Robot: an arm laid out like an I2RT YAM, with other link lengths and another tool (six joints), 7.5 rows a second.
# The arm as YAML. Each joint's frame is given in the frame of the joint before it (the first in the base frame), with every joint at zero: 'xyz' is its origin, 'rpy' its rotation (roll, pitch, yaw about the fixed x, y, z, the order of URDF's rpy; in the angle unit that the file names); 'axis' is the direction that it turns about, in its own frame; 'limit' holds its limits. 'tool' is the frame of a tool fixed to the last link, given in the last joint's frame.
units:
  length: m
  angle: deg
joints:
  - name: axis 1
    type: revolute
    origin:
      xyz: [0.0, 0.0, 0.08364]
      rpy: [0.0, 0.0, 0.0]
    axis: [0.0, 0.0, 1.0]
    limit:
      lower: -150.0
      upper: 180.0
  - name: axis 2
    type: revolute
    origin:
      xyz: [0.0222, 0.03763, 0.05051]
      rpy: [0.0, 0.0, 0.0]
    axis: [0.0, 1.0, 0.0]
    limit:
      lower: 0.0
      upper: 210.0
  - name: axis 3
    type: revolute
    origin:
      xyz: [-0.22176, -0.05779, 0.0]
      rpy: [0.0, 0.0, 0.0]
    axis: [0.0, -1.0, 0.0]
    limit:
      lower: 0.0
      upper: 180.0
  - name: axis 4
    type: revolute
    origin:
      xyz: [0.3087, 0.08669, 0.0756]
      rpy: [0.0, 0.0, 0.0]
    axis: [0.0, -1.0, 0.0]
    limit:
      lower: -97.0
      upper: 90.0
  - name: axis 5
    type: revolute
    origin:
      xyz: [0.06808, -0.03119, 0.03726]
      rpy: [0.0, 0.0, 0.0]
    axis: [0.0, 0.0, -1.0]
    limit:
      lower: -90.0
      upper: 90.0
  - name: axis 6
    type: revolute
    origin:
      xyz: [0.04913, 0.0, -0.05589]
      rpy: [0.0, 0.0, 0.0]
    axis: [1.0, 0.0, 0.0]
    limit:
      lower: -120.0
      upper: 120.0
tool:
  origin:
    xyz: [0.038, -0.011, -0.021]
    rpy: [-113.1, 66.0, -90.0]
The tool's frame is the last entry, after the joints.
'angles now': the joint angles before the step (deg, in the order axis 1, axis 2, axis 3, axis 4, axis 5, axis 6). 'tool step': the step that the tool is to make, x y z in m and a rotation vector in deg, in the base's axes. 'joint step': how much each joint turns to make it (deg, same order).
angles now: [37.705 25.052 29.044 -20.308 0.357 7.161]
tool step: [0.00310 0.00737 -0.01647 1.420 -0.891 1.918]
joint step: [0.263 -0.432 -3.938 5.081 -1.749 0.111]
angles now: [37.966 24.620 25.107 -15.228 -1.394 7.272]
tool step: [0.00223 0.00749 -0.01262 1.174 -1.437 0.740]
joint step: [1.021 0.263 -3.083 5.204 0.267 0.091]
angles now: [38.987 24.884 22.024 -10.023 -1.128 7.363]
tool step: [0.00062 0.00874 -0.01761 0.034 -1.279 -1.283]
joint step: [2.487 1.613 -3.102 5.713 3.853 0.027]
